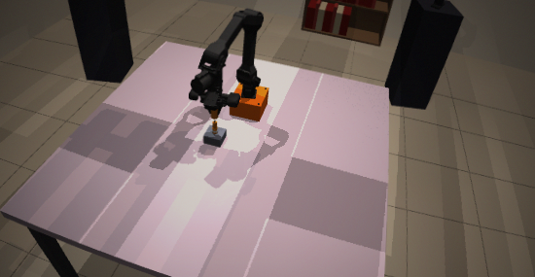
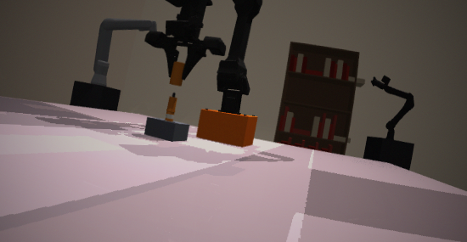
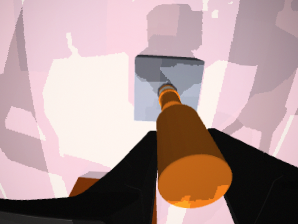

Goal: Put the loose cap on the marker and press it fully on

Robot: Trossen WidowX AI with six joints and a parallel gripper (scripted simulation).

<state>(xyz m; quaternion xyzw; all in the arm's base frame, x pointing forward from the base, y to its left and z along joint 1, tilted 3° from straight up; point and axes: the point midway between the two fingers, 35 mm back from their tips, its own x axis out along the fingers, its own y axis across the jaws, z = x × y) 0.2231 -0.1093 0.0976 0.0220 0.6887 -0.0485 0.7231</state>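
Right now the holder block is 120 mm below my gripper tip. Also, from my gripper tip: orange cap 10 mm above.
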